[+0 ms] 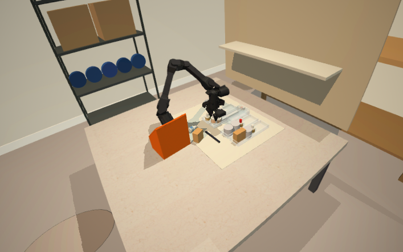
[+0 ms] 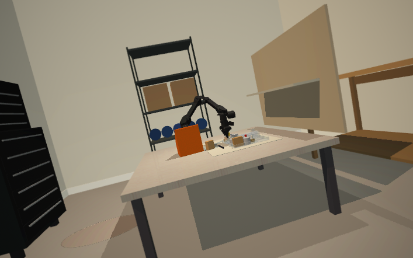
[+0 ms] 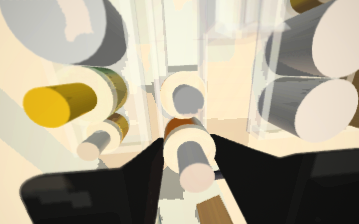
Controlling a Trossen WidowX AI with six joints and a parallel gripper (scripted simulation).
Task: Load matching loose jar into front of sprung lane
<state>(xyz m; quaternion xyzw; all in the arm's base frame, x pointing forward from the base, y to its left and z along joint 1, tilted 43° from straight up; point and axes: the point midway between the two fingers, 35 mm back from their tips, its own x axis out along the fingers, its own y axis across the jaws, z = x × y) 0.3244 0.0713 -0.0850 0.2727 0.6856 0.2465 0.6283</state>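
The black stick is 9 cm behind my gripper tip, 8 cm to the right of it and 5 cm below it. Also, from my gripper tip: tan box (17 cm behind, 4 cm to the right, 2 cm below).
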